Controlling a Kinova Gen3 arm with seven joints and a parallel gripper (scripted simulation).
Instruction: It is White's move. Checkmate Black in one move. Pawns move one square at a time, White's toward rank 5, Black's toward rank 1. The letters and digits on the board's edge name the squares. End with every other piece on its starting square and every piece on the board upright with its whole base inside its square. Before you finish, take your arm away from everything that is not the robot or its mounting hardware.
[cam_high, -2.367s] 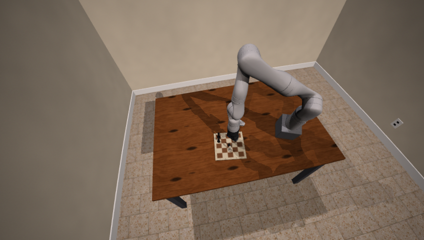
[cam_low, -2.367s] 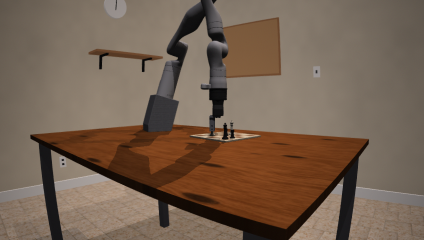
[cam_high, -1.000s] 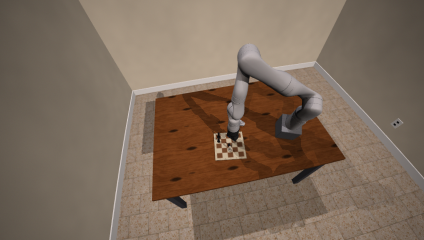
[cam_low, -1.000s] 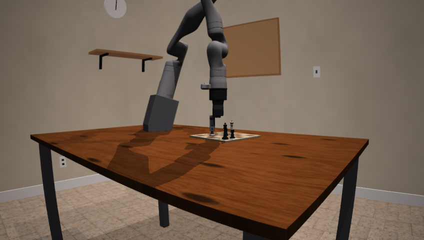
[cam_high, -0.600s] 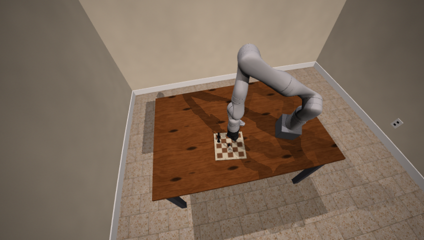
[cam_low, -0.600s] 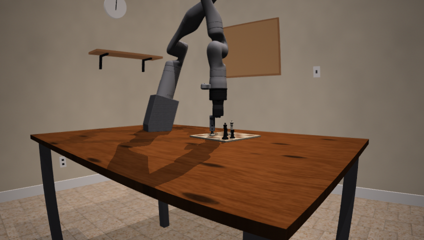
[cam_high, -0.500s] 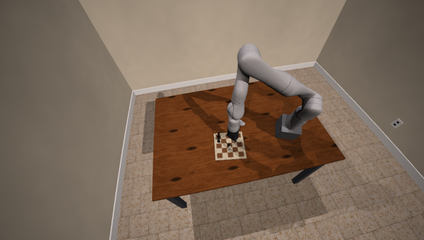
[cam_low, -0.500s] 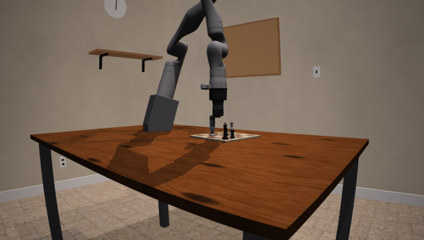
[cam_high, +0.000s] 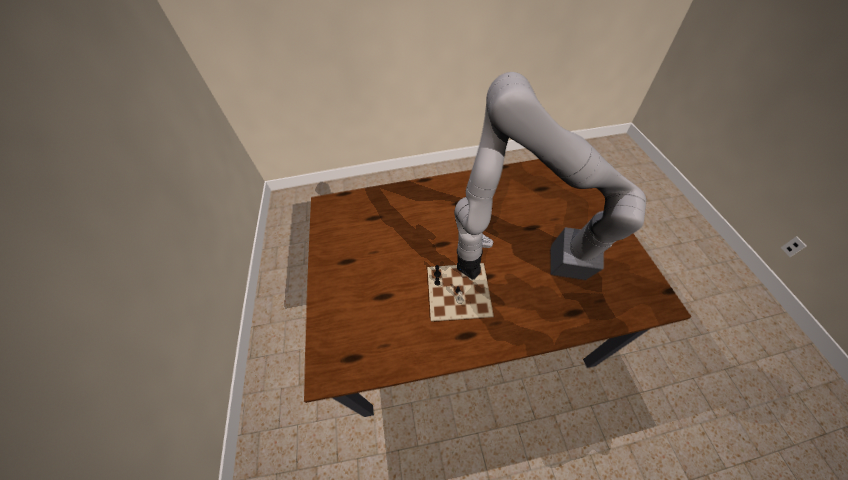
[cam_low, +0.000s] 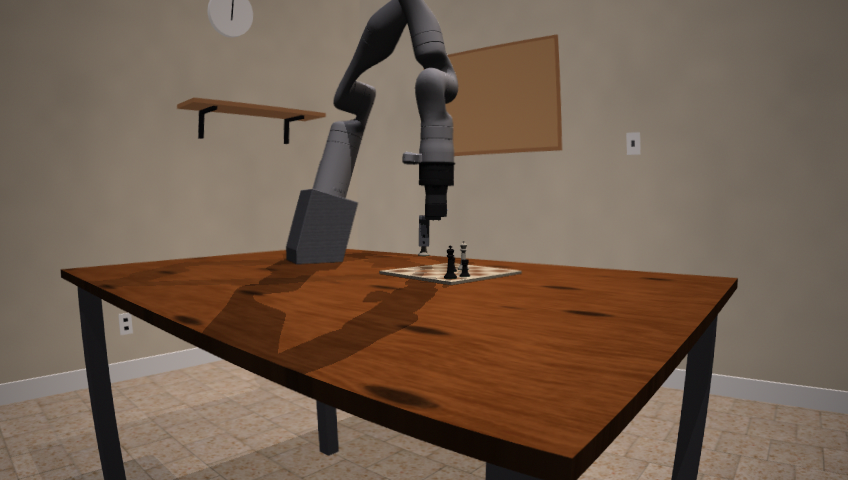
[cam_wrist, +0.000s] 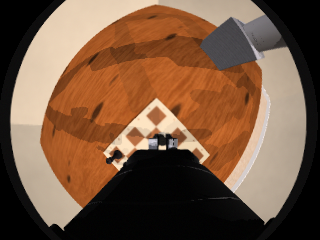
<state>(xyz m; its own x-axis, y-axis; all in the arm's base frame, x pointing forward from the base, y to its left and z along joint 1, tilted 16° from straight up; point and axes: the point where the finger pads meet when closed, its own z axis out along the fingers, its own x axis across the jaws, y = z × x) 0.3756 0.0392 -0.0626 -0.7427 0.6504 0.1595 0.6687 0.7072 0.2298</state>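
Right now my hand is 120 mm short of the tall black piece, 40 mm to the left of it and 40 mm above it. From my hand the other things lie so: small white piece 10 mm below; then tall white piece 70 mm to the left, 50 mm ahead, 40 mm below; then chessboard 70 mm below, 50 mm ahead, 30 mm to the left.
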